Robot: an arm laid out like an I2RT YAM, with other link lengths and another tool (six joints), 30 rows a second.
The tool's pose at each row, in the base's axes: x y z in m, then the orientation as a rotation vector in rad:
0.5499, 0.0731, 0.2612, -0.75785, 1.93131, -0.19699
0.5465, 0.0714, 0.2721, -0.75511, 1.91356, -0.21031
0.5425, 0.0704, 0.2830, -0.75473, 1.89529, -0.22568
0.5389, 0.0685, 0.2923, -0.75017, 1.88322, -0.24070
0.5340, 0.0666, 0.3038, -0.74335, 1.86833, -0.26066
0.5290, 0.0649, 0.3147, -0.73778, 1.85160, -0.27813
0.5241, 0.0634, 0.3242, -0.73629, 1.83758, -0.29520
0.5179, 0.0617, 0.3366, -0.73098, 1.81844, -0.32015
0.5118, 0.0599, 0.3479, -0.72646, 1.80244, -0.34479
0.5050, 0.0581, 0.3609, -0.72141, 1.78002, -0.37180
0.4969, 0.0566, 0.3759, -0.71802, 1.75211, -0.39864
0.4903, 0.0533, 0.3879, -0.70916, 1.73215, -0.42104
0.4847, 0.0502, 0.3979, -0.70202, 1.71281, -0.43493
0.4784, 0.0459, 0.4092, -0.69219, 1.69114, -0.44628
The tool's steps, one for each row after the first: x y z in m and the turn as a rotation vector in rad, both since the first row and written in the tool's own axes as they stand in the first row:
-0.0062, -0.0048, -0.0084, 0.01462, -0.01246, -0.00751
-0.0127, -0.0088, -0.0173, 0.02954, -0.02436, -0.01768
-0.0176, -0.0129, -0.0252, 0.04470, -0.03114, -0.02357
-0.0237, -0.0175, -0.0352, 0.06495, -0.03907, -0.03067
-0.0295, -0.0216, -0.0450, 0.08350, -0.04921, -0.03802
-0.0344, -0.0250, -0.0541, 0.09902, -0.05639, -0.04747
-0.0409, -0.0293, -0.0656, 0.12295, -0.06585, -0.05890
-0.0466, -0.0332, -0.0766, 0.14544, -0.07225, -0.07013
-0.0534, -0.0376, -0.0890, 0.17152, -0.08344, -0.08359
-0.0615, -0.0421, -0.1034, 0.19823, -0.09919, -0.09957
-0.0667, -0.0473, -0.1154, 0.22275, -0.10983, -0.10804
-0.0708, -0.0518, -0.1255, 0.24083, -0.12281, -0.11387
-0.0750, -0.0577, -0.1371, 0.25941, -0.13909, -0.11732

